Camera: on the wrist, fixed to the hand. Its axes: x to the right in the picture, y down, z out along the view.
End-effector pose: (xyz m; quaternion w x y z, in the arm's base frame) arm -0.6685 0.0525 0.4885 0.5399 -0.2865 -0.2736 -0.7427
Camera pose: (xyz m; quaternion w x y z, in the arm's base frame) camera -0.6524 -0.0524 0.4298 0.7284 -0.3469 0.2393 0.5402
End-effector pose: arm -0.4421 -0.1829 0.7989 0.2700 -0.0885 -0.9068 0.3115
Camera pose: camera -0.3985 -0.0874 0.8598 0.3801 0.8817 -0.0393 -0.2768
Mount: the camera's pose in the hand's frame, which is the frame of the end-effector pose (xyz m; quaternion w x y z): 0.0213 0.0378 -0.1133 0.0260 -0.0085 -0.0839 0.9961
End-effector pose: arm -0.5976 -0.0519 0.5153 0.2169 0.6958 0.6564 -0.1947
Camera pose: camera -0.5601 0.0273 0.5993 0.2606 0.6538 -0.6926 0.1582
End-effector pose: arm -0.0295 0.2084 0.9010 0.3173 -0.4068 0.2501 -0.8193
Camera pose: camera -0.1210 0.1847 0.8249 0.8419 0.1671 0.3921 0.3310
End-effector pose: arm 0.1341 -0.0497 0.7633 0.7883 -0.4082 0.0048 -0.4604
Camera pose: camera 0.1302 -0.1285 0.6711 0.4760 -0.0512 0.3445 0.8075
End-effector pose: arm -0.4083 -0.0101 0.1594 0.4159 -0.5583 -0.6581 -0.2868
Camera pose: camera -0.3464 -0.0869 0.2301 0.2365 -0.6976 0.5065 0.4481
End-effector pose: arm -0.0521 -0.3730 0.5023 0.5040 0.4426 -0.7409 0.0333
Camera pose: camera 0.0010 -0.3072 0.5893 0.0785 0.7280 0.5027 -0.4595
